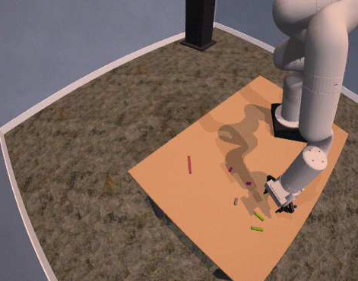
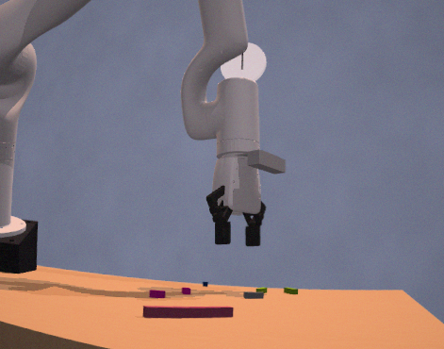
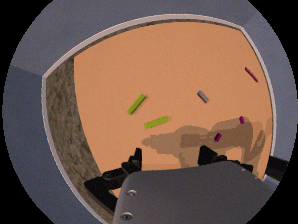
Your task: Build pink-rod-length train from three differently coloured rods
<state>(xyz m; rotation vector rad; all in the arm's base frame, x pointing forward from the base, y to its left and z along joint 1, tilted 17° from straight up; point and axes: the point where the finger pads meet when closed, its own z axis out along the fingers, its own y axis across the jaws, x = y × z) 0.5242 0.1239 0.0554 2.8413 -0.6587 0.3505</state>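
Right now the grey rod is 5 cm ahead of my hand, 12 cm to the right of it and 9 cm below it. Also, from my hand: blue rod: 9 cm behind, 13 cm to the left, 9 cm below; then pink rod: 3 cm ahead, 40 cm to the right, 9 cm below.
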